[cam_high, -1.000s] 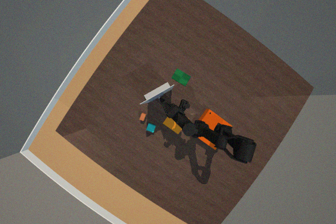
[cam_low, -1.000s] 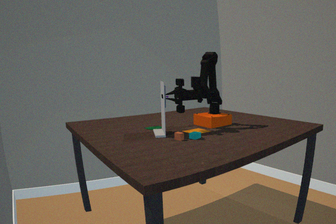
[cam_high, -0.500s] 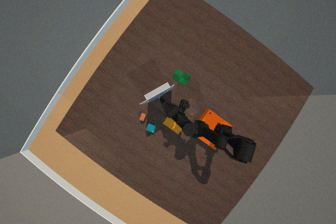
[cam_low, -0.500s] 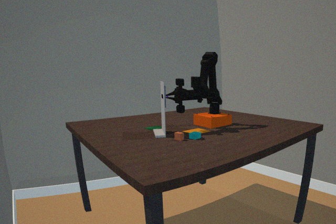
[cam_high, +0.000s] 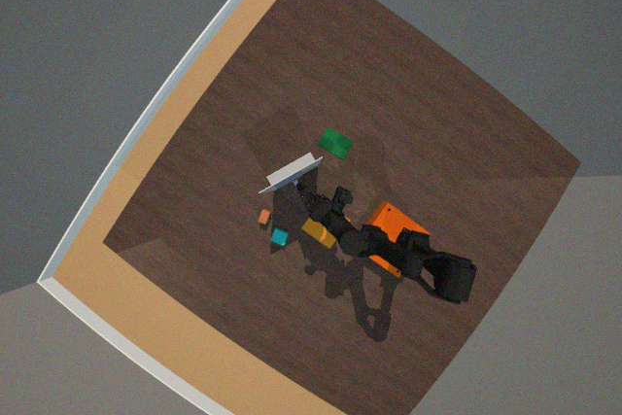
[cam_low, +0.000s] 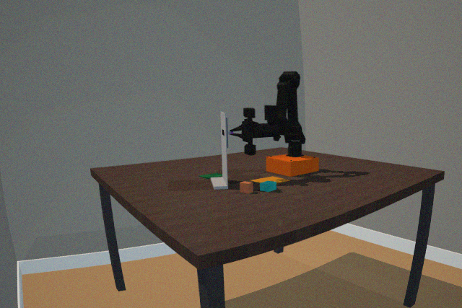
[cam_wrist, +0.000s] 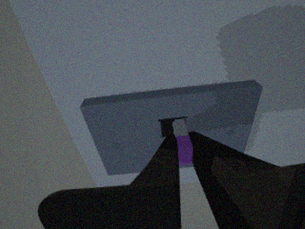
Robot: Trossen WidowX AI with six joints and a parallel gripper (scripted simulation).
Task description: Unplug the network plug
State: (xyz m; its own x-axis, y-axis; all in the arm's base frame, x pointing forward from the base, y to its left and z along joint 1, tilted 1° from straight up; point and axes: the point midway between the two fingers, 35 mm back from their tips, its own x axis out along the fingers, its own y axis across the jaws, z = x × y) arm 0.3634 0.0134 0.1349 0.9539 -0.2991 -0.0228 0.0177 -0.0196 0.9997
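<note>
Now: the yellow marked square 14 cm behind my gripper tip, 8 cm to the left of it and 21 cm below it. Also, from my gripper tip: purple network plug (right at my gripper tip); then orange cube (5 cm ahead, 15 cm to the left, 19 cm below); then white upright panel (3 cm ahead, 1 cm to the right, 8 cm below).
</note>
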